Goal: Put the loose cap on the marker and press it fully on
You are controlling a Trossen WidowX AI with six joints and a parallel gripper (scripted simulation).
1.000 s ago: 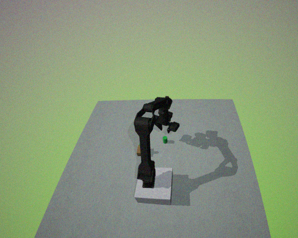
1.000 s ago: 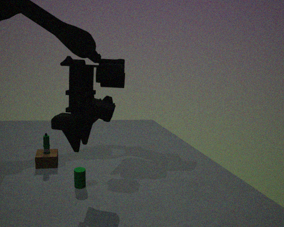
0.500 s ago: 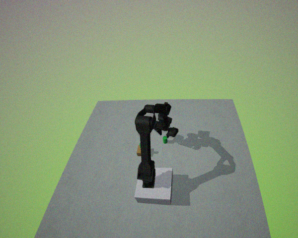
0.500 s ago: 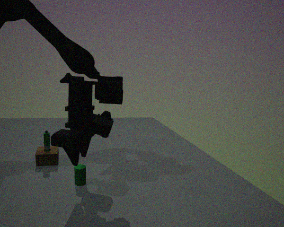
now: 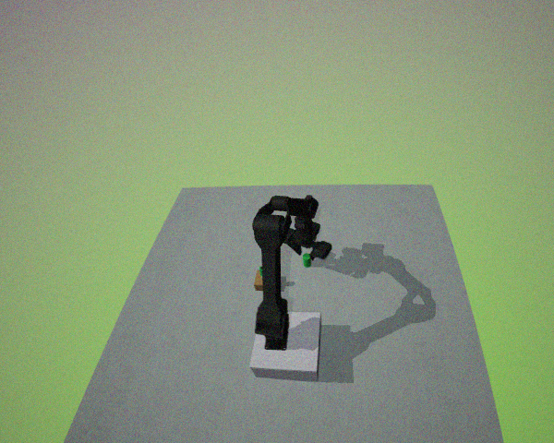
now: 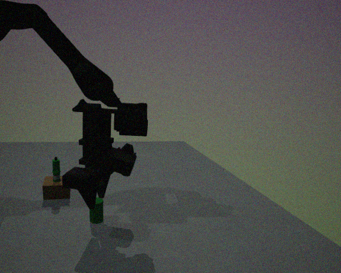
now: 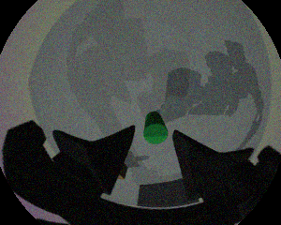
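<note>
The green cap lies 20 mm below my gripper tip. Also, from my gripper tip: brown holder block 90 mm behind, 150 mm to the left, 20 mm below.
</note>
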